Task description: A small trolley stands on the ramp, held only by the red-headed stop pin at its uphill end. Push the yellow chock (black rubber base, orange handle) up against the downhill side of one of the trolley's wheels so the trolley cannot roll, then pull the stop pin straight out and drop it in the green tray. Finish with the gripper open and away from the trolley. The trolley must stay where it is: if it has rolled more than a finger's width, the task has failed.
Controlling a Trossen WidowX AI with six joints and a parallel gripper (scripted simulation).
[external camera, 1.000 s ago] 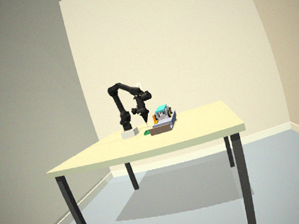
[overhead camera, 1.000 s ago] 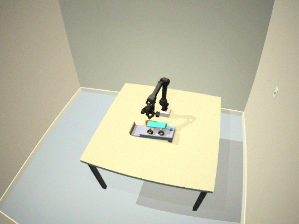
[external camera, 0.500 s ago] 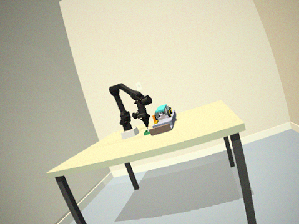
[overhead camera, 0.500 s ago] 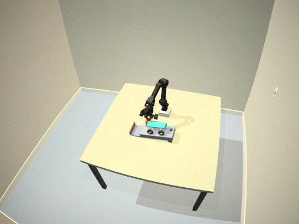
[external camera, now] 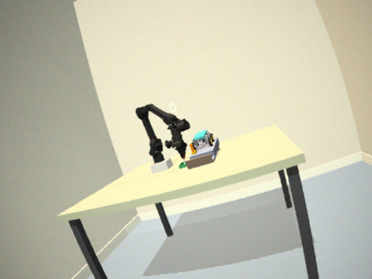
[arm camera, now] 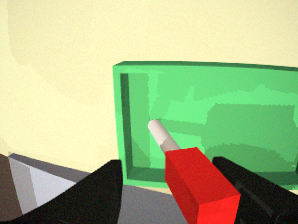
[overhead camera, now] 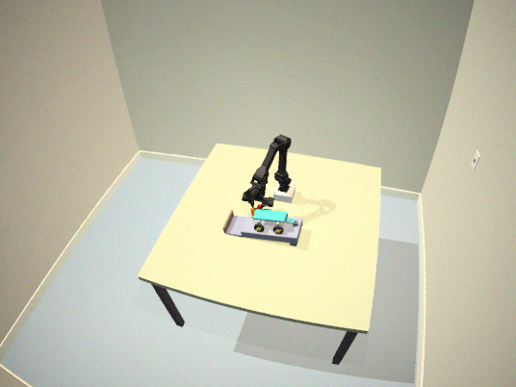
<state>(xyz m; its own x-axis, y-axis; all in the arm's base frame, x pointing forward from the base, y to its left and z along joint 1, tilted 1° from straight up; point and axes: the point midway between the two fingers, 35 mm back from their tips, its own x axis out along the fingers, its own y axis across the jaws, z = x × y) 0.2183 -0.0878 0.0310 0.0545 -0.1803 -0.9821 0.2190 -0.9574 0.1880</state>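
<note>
Now: the green tray 1 cm behind my gripper tip, 3 cm to the left of it and 6 cm below it. Also, from my gripper tip: yellow chock 7 cm ahead, 3 cm to the left, 3 cm above; grey ramp 11 cm ahead, 14 cm to the left; red-headed stop pin 1 cm below.
</note>
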